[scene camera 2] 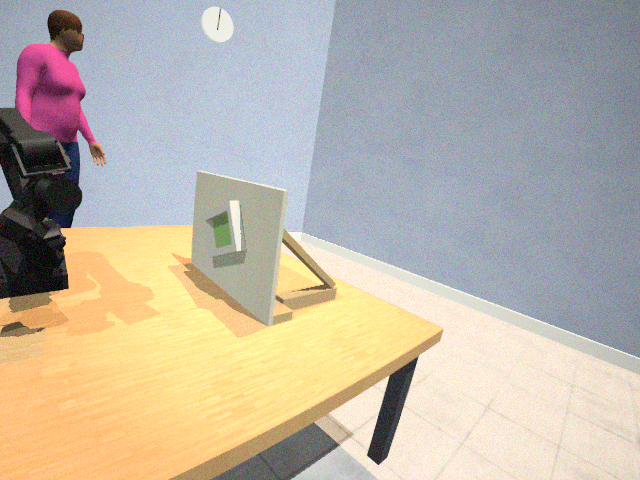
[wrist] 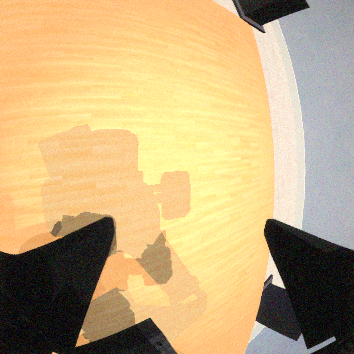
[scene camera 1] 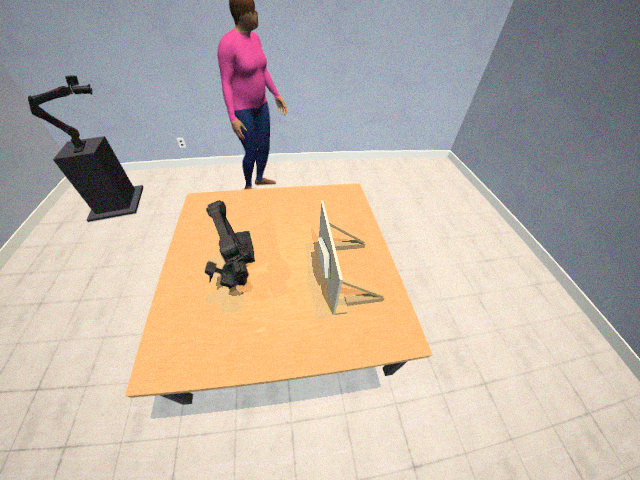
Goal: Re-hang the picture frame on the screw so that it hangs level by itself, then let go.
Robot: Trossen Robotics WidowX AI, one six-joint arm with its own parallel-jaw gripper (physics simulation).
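The picture frame is small and white with a green picture. It is on the front face of the upright grey board, the face toward the arm. In scene camera 2 it looks tilted, its top edge rising to the right against the board's edges. The screw is hidden. My gripper is open and empty, its fingers wide apart above the table in the wrist view. It is well away from the picture frame, on the arm's side of the table. The picture frame does not show in the wrist view.
The black arm stands on the wooden table, left of the board. Two angled wooden braces support the board from behind. A person in pink stands beyond the table's far edge.
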